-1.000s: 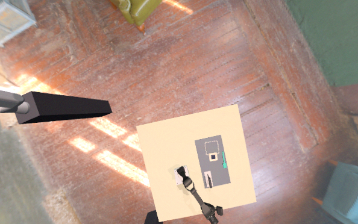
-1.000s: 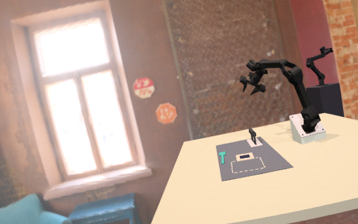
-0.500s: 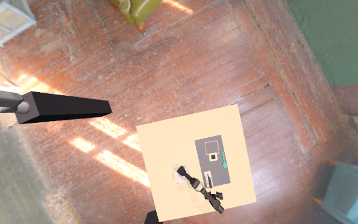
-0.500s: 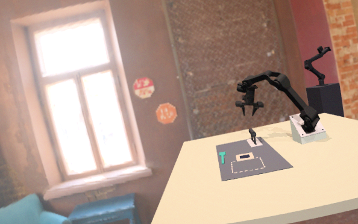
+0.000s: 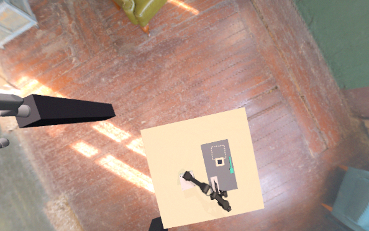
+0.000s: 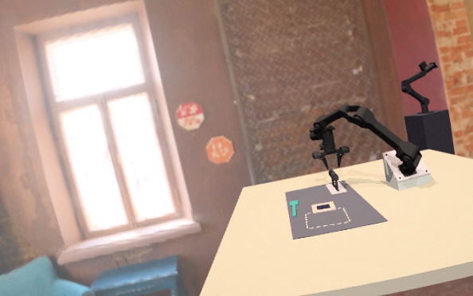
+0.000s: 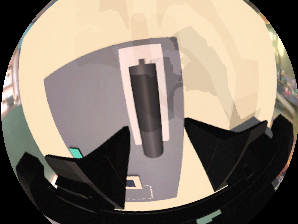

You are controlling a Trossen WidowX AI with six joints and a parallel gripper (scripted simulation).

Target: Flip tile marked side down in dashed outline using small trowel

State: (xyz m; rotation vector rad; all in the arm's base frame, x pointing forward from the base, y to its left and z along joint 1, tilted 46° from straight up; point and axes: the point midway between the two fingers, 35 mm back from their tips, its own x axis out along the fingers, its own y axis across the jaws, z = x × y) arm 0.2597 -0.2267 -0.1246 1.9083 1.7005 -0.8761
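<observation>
Now: gripper tip 7 cm above the trowel and 2 cm to the left of it. From my gripper tip the other things lie so: teal t-shaped piece (27 cm ahead, 15 cm to the left, 10 cm below); cream tile (25 cm to the left, 16 cm ahead, 10 cm below); grey mat (19 cm to the left, 13 cm ahead, 12 cm below).
</observation>
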